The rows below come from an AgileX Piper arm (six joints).
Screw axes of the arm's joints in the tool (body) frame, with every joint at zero. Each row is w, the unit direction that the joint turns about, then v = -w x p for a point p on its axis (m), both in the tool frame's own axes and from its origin. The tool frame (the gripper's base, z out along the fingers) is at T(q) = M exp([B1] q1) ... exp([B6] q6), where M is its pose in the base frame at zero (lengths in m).
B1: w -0.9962 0 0.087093 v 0 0.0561 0
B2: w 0 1 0 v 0.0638 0 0.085
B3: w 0 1 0 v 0.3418 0 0.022
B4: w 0 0 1 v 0 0 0
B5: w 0 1 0 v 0.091 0 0
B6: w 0 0 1 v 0 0 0
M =
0.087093 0 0.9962 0.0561
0 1 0 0
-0.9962 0 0.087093 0.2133
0 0 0 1
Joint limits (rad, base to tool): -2.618..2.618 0..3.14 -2.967..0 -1.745..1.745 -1.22..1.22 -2.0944..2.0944
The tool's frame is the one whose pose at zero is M.
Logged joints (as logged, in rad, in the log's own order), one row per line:
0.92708, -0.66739, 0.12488, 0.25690, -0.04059, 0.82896
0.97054, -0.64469, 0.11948, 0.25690, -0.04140, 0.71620
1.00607, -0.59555, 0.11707, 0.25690, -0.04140, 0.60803
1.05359, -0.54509, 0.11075, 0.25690, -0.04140, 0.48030
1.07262, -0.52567, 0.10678, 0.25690, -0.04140, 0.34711
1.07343, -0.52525, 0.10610, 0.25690, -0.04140, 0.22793
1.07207, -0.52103, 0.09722, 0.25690, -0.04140, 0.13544
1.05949, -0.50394, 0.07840, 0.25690, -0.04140, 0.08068
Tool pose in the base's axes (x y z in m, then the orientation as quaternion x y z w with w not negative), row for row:
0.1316, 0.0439, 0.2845, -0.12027, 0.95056, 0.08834, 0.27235
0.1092, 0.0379, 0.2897, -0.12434, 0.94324, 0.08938, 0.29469
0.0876, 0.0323, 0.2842, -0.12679, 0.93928, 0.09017, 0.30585
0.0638, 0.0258, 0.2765, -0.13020, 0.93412, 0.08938, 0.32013
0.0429, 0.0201, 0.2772, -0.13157, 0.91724, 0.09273, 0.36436
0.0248, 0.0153, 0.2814, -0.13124, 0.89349, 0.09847, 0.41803
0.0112, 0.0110, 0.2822, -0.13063, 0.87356, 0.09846, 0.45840
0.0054, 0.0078, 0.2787, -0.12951, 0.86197, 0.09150, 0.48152
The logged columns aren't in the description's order. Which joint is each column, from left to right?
Columns, left to right: q5, q3, q4, q1, q6, q2.
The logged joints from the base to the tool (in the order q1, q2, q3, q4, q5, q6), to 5 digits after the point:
0.25690, 0.82896, -0.66739, 0.12488, 0.92708, -0.04059
0.25690, 0.71620, -0.64469, 0.11948, 0.97054, -0.04140
0.25690, 0.60803, -0.59555, 0.11707, 1.00607, -0.04140
0.25690, 0.48030, -0.54509, 0.11075, 1.05359, -0.04140
0.25690, 0.34711, -0.52567, 0.10678, 1.07262, -0.04140
0.25690, 0.22793, -0.52525, 0.10610, 1.07343, -0.04140
0.25690, 0.13544, -0.52103, 0.09722, 1.07207, -0.04140
0.25690, 0.08068, -0.50394, 0.07840, 1.05949, -0.04140

